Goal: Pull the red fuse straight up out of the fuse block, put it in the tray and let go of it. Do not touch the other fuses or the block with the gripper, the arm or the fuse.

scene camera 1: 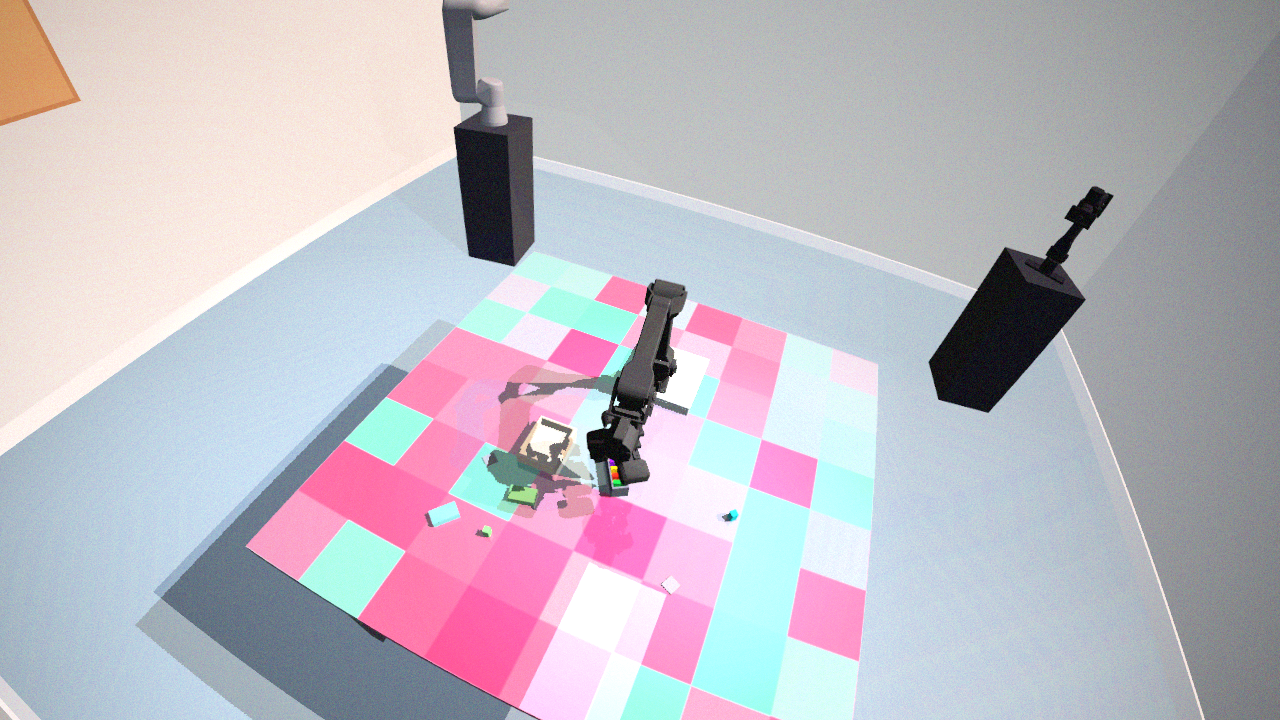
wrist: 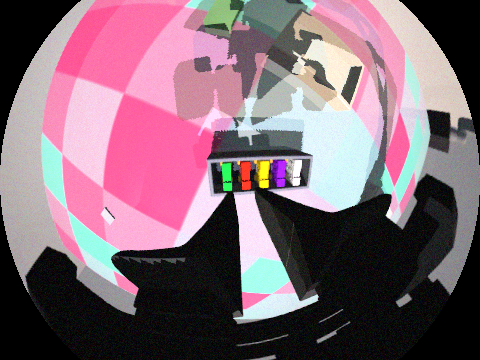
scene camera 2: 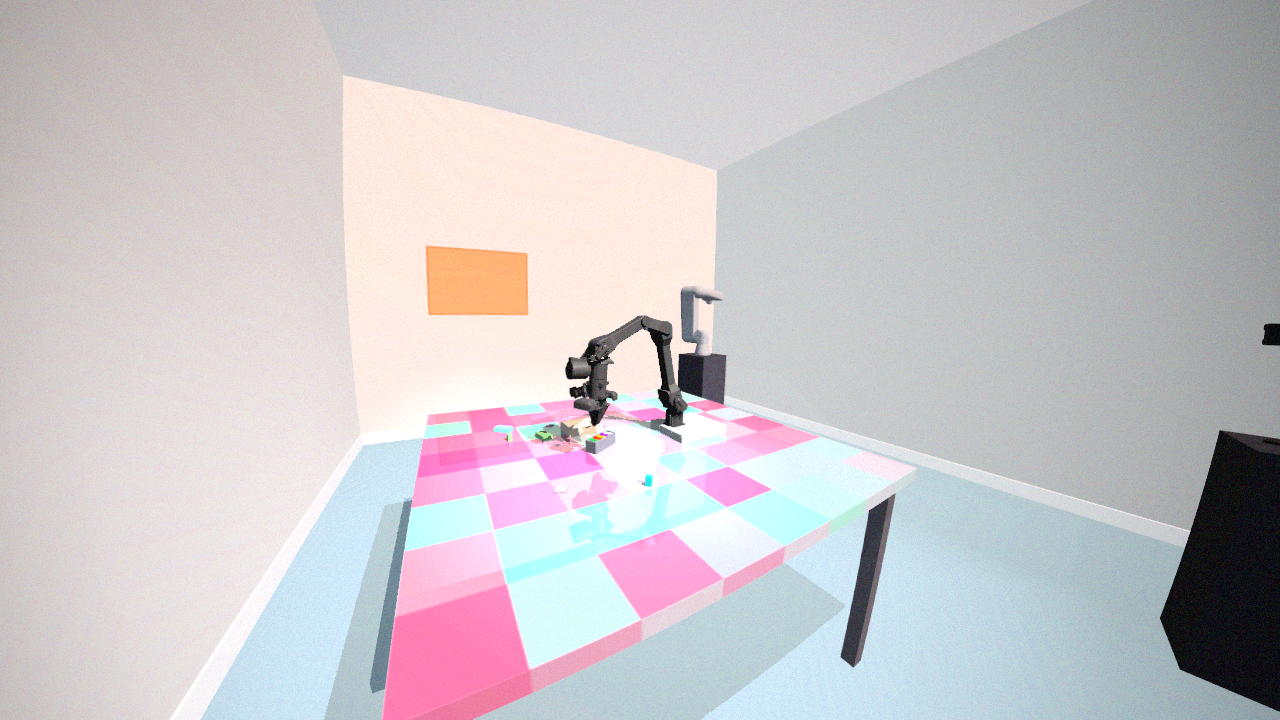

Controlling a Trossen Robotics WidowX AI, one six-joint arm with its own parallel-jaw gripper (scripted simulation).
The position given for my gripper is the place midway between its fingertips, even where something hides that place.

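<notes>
There is a beige tray (scene camera 1: 546, 446) that I can see, and the wrist view shows me the tray (wrist: 313, 53) as well. My own gripper (scene camera 1: 619, 466) is visible too. I also find the gripper (wrist: 244, 195) in the wrist view, and scene camera 2 gives me the gripper (scene camera 2: 595, 425).
</notes>
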